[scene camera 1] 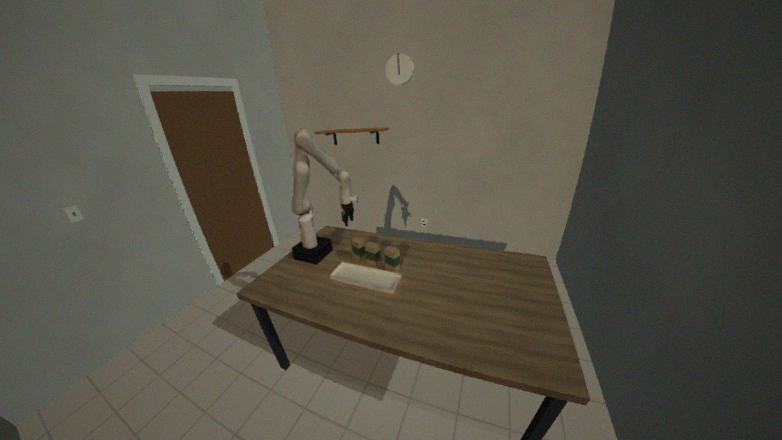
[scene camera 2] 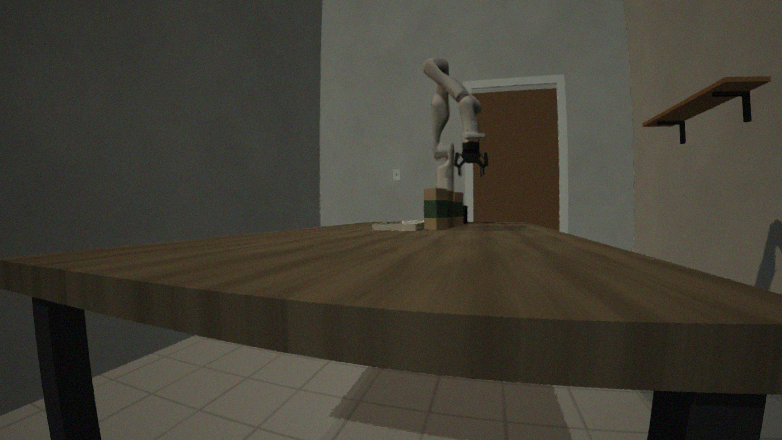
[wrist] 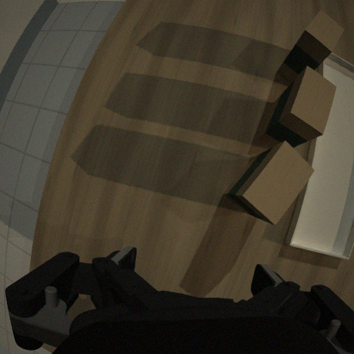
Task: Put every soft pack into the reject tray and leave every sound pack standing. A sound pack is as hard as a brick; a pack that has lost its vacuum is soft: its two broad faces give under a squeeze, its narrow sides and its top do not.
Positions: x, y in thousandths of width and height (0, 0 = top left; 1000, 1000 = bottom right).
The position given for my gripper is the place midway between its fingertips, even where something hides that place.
Observation:
In view: my gripper (wrist: 549, 764), a white reject tray (scene camera 1: 483, 635), a pack (scene camera 2: 557, 453), a pack (wrist: 761, 518) and a pack (wrist: 849, 321).

